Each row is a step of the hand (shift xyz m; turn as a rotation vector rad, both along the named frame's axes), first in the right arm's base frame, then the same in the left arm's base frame.
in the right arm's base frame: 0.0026 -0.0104 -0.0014 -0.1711 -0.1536 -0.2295
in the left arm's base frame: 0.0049 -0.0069 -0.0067 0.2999 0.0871 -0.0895
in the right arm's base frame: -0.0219 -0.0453 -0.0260 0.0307 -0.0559 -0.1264
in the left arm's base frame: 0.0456 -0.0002 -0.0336 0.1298 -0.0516 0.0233
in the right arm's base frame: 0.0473 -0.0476 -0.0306 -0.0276 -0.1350 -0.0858
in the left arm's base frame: 0.0374 -0.0633 -0.0060 0.1362 -0.0342 -0.0814
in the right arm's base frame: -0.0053 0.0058 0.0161 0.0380 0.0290 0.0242
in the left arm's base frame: -0.0157 0.0072 -0.0046 -0.0406 -0.0215 0.0276
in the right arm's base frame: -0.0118 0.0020 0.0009 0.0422 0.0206 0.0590
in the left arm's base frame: 0.0007 0.0115 -0.0035 -0.0692 -0.0291 0.0071
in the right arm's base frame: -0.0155 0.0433 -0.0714 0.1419 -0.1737 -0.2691
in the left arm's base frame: 0.0496 0.0333 0.0603 0.2835 -0.2027 0.0359
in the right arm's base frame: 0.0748 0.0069 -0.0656 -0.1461 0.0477 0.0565
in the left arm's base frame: 0.0417 -0.0638 0.0643 -0.0417 0.1519 -0.0446
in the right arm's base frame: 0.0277 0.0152 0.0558 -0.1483 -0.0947 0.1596
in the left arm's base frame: -0.0614 -0.0184 -0.0016 -0.0768 0.0908 -0.2057
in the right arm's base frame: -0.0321 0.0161 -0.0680 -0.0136 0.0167 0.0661
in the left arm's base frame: 0.0607 0.0362 0.0304 -0.0633 0.0193 -0.0213
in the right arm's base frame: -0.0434 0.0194 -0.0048 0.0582 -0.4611 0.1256
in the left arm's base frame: 0.0049 0.0475 0.0005 0.0607 -0.2557 -0.4034
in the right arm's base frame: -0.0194 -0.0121 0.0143 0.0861 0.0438 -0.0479
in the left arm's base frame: -0.0043 0.0120 -0.0238 0.0089 -0.0578 0.0906
